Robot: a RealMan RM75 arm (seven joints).
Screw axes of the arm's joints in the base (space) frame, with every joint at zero. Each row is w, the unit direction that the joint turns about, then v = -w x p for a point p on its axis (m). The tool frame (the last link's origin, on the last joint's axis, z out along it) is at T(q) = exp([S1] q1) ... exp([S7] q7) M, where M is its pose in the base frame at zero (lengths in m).
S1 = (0, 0, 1, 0.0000, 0.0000, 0.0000)
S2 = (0, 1, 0, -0.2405, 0.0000, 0.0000)
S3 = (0, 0, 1, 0.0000, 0.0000, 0.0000)
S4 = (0, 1, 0, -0.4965, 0.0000, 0.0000)
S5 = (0, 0, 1, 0.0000, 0.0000, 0.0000)
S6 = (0, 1, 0, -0.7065, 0.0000, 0.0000)
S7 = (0, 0, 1, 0.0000, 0.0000, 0.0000)
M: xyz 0.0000 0.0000 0.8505 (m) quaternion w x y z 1 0 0 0
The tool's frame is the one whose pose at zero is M.
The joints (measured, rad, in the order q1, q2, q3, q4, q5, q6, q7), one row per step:
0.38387 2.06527 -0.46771 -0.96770 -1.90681 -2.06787 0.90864
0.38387 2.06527 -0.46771 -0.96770 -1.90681 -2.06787 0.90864
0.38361 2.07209 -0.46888 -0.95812 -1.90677 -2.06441 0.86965
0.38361 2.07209 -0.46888 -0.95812 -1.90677 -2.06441 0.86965
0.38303 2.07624 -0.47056 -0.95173 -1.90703 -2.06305 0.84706
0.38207 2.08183 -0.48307 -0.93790 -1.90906 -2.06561 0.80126
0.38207 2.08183 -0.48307 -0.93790 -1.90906 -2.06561 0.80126
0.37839 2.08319 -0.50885 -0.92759 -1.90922 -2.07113 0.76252
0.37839 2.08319 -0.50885 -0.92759 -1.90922 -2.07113 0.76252
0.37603 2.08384 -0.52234 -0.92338 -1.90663 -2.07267 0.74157
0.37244 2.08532 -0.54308 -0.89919 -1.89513 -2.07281 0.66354
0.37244 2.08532 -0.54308 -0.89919 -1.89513 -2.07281 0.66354
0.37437 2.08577 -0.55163 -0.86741 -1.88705 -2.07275 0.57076
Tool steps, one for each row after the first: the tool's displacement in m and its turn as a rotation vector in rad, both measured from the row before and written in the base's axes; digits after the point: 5 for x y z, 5 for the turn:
0.00000 0.00000 0.00000 0.00000 0.00000 0.00000
-0.00031 -0.00035 -0.00374 0.01703 0.00084 0.02344
0.00000 0.00000 0.00000 0.00000 0.00000 0.00000
-0.00016 -0.00047 -0.00251 0.00802 0.00100 0.01353
-0.00087 -0.00158 -0.00554 0.00515 -0.00185 0.03465
0.00000 0.00000 0.00000 0.00000 0.00000 0.00000
-0.00102 -0.00238 -0.00513 -0.00695 -0.00764 0.03721
0.00000 0.00000 0.00000 0.00000 0.00000 0.00000
-0.00060 -0.00106 -0.00227 0.00016 -0.00329 0.02000
-0.00068 -0.00194 -0.00536 0.02580 0.00285 0.05773
0.00000 0.00000 0.00000 0.00000 0.00000 0.00000
-0.00044 -0.00089 -0.00470 0.04050 0.00650 0.06230

